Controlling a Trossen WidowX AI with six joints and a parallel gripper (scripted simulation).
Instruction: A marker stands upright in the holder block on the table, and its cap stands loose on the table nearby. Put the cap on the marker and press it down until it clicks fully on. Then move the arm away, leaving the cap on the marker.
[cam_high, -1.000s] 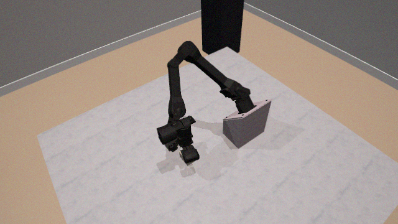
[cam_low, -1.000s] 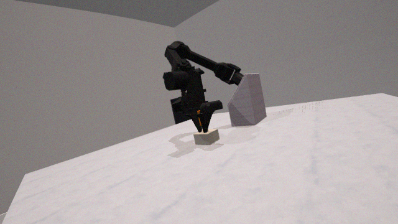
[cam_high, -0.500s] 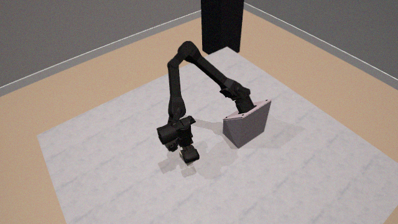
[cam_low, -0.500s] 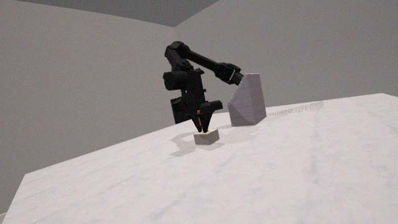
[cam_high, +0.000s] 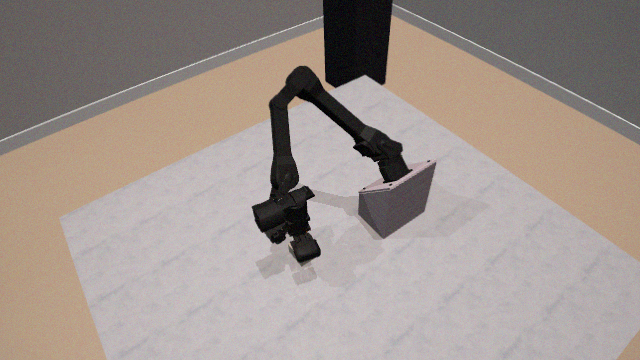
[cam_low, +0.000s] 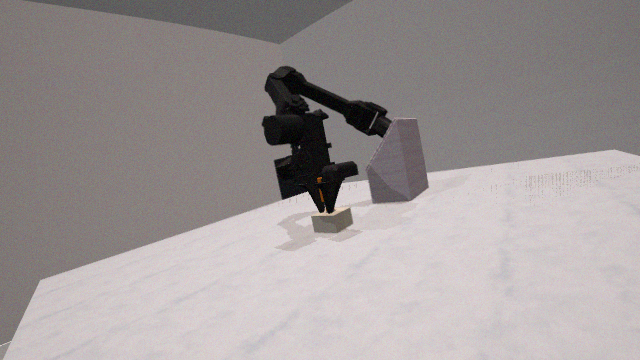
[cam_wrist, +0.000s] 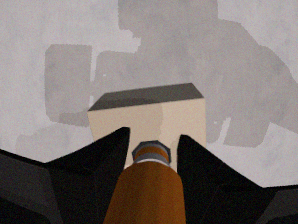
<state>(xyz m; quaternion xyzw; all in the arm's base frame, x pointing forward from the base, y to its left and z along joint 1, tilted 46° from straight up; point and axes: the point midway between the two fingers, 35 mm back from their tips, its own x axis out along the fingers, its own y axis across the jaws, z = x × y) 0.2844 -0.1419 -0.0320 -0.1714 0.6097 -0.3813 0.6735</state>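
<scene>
Now: gripper tip 50 mm below the orange cap and 10 mm past it. Also, from my gripper tip: beige holder block (20 mm below, 10 mm behind).
</scene>
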